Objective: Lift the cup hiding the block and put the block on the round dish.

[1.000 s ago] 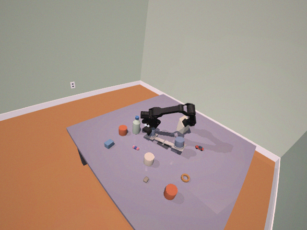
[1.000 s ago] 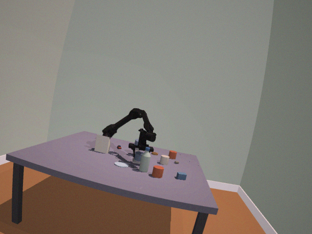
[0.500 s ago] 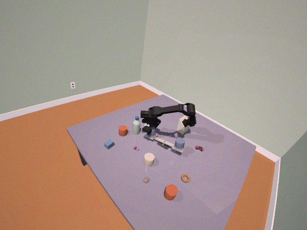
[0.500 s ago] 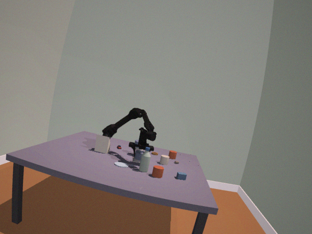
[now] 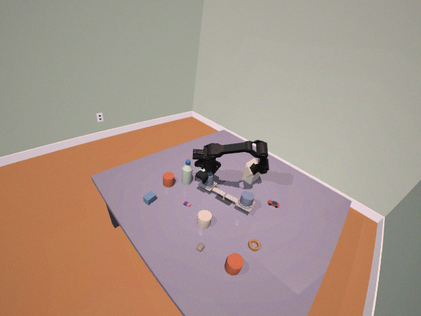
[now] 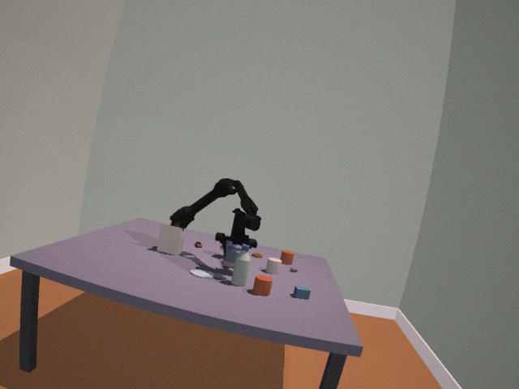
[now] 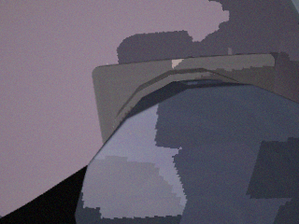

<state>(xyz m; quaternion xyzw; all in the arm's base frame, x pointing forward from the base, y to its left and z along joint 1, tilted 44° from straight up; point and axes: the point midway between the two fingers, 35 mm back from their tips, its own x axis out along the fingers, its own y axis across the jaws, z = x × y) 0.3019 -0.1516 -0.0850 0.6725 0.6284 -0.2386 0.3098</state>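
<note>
My gripper tip is now 120 mm past the round grey-blue dish, 100 mm to the left of it and 70 mm above it. From my gripper tip the other things lie so: blue-grey cup 20 mm to the right, 10 mm above; pale green block 10 mm below; white bottle 40 mm ahead, 130 mm to the right, 40 mm above.
</note>
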